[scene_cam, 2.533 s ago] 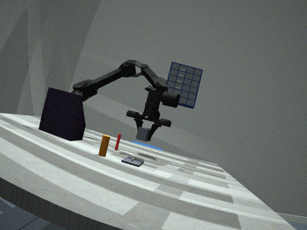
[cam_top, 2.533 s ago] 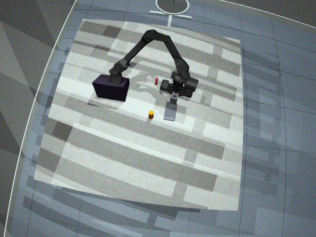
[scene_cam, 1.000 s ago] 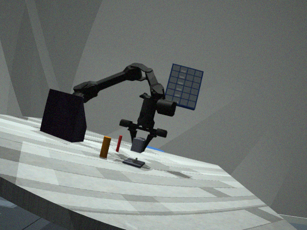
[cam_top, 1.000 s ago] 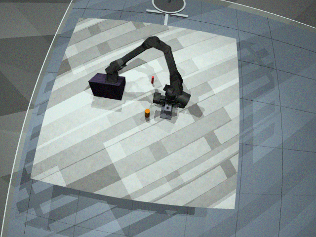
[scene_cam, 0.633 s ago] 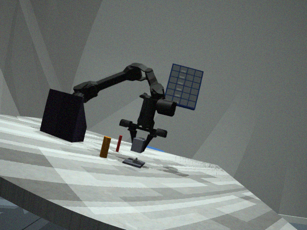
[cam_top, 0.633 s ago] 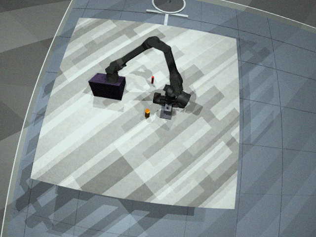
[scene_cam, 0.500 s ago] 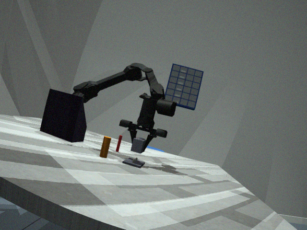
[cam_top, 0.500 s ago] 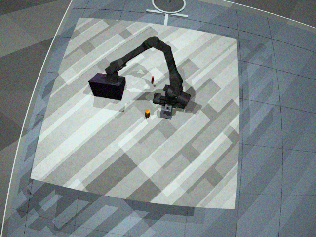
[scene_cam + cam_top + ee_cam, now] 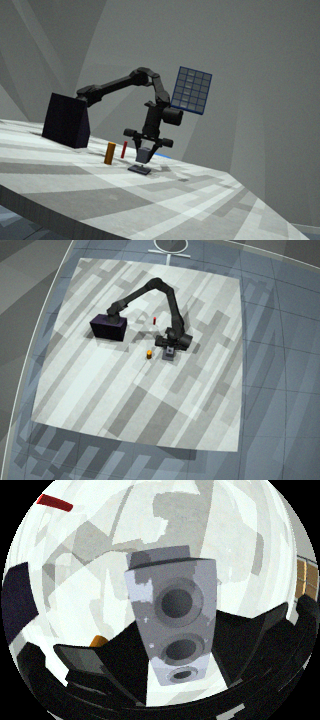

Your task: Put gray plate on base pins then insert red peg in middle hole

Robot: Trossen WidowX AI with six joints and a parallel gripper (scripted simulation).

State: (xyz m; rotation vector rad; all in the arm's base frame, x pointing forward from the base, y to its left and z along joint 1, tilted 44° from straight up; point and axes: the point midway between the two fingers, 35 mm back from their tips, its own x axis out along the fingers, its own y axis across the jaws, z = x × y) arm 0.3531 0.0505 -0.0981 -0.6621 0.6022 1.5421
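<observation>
My gripper tip is now 4 cm above the base. Round my gripper tip: gray plate (3 cm above); then red peg (13 cm behind, 16 cm to the left); then orange cylinder (11 cm behind, 7 cm to the right).
</observation>
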